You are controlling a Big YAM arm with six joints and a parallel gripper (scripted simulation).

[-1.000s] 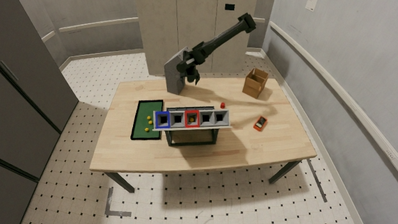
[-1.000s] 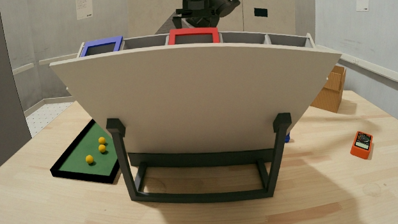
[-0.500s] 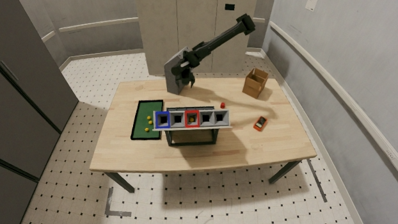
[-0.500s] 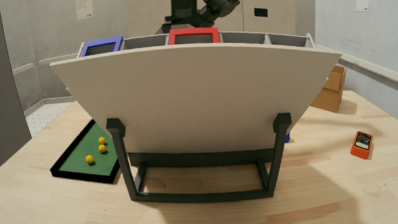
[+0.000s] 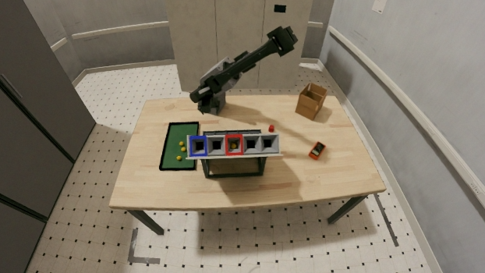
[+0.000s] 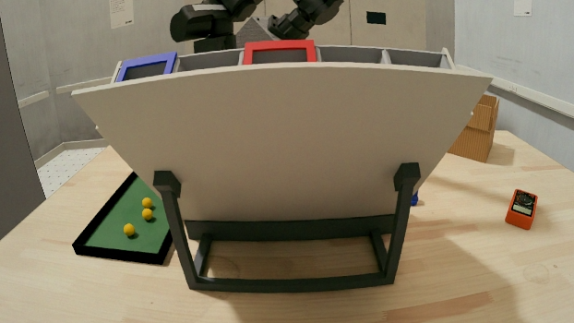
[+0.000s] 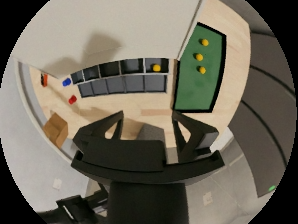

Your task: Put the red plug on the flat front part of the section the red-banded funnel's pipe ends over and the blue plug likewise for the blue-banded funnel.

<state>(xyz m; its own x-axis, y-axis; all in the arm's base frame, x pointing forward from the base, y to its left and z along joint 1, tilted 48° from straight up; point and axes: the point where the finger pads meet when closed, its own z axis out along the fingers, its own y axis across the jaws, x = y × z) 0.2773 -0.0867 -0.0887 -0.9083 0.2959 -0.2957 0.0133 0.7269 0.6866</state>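
My hand is 21 cm to the left of the green tray, 21 cm above it and 5 cm short of it. Round my hand: stand leg (29 cm ahead, 12 cm below, 3 cm to the right); then pale cover (17 cm ahead, 12 cm to the left, 1 cm below); then blue plug (39 cm to the left, 20 cm below, 5 cm ahead).
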